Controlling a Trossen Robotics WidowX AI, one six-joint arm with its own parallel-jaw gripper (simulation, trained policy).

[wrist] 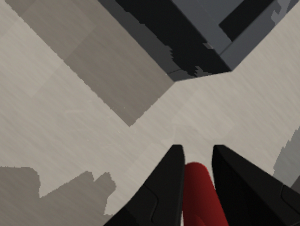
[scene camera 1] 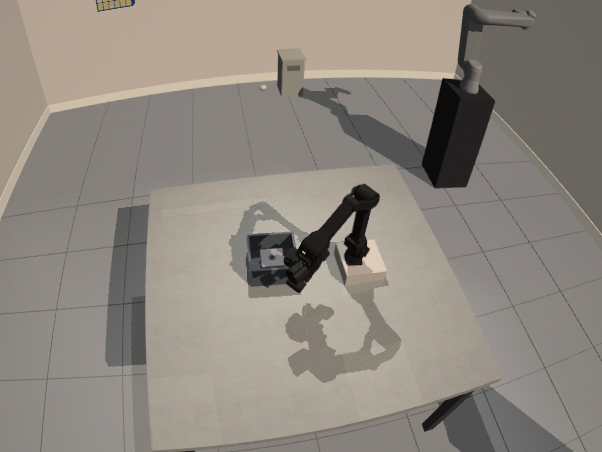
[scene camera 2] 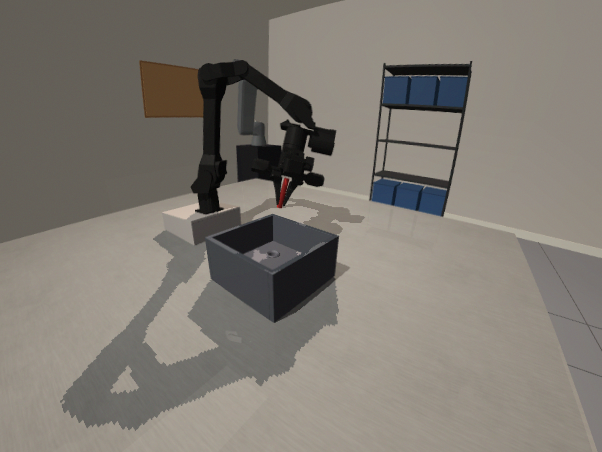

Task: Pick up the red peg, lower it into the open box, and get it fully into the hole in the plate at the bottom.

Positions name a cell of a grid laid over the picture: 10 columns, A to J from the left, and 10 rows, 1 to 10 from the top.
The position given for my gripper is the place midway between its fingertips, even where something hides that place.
Note:
In view: my gripper (scene camera 2: E5), a dark grey box (scene camera 2: E7) and a light grey plate (scene camera 2: E6).
The dark grey box also shows in the wrist view (wrist: G3) and in scene camera 1 (scene camera 1: E7). My gripper is seen too in the wrist view (wrist: G7). The wrist view misses the light grey plate: it is out of frame.

